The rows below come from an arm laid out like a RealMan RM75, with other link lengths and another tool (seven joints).
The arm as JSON. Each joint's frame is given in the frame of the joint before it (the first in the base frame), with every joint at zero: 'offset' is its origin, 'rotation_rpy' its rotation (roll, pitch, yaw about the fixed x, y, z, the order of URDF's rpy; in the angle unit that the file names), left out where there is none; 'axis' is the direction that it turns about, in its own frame. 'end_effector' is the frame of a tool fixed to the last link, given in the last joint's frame.
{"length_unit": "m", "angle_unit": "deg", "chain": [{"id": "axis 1", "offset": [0.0, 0.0, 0.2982], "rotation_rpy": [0.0, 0.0, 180.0], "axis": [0.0, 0.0, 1.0]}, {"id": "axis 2", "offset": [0.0, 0.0, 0.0], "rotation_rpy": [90.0, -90.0, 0.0], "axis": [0.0, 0.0, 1.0]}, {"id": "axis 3", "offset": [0.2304, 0.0, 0.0], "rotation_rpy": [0.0, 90.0, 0.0], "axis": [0.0, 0.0, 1.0]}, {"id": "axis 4", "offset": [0.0, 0.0, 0.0], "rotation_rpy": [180.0, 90.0, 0.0], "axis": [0.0, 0.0, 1.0]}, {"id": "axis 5", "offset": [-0.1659, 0.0, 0.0], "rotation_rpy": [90.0, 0.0, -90.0], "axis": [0.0, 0.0, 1.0]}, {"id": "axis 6", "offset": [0.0, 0.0, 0.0], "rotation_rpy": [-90.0, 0.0, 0.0], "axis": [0.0, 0.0, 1.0]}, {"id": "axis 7", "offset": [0.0, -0.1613, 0.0], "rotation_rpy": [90.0, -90.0, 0.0], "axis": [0.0, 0.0, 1.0]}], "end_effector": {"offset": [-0.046, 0.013, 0.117], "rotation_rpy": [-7.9, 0.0, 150.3]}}
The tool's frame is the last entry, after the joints.
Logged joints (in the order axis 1, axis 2, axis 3, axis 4, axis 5, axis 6, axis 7), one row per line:
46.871 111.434 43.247 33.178 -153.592 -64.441 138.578
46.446 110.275 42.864 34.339 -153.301 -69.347 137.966
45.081 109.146 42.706 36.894 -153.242 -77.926 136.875
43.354 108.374 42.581 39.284 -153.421 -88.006 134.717
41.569 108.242 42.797 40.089 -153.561 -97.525 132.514
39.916 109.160 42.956 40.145 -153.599 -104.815 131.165
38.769 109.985 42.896 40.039 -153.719 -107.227 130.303
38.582 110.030 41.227 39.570 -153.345 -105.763 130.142
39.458 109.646 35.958 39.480 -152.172 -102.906 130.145
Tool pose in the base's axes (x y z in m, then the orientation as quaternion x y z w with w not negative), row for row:
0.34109 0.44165 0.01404 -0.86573 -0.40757 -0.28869 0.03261
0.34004 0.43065 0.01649 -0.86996 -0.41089 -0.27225 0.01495
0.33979 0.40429 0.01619 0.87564 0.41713 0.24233 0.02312
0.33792 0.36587 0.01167 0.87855 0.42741 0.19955 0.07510
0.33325 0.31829 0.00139 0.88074 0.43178 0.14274 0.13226
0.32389 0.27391 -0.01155 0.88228 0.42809 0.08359 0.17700
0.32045 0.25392 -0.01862 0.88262 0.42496 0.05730 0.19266
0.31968 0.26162 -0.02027 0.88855 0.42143 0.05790 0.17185
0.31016 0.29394 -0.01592 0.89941 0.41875 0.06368 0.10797
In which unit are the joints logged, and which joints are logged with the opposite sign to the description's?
The joints are logged in degrees. Opposite sign: axis 3, axis 4.
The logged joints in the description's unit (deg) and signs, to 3 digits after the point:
46.871 111.434 -43.247 -33.178 -153.592 -64.441 138.578
46.446 110.275 -42.864 -34.339 -153.301 -69.347 137.966
45.081 109.146 -42.706 -36.894 -153.242 -77.926 136.875
43.354 108.374 -42.581 -39.284 -153.421 -88.006 134.717
41.569 108.242 -42.797 -40.089 -153.561 -97.525 132.514
39.916 109.160 -42.956 -40.145 -153.599 -104.815 131.165
38.769 109.985 -42.896 -40.039 -153.719 -107.227 130.303
38.582 110.030 -41.227 -39.570 -153.345 -105.763 130.142
39.458 109.646 -35.958 -39.480 -152.172 -102.906 130.145

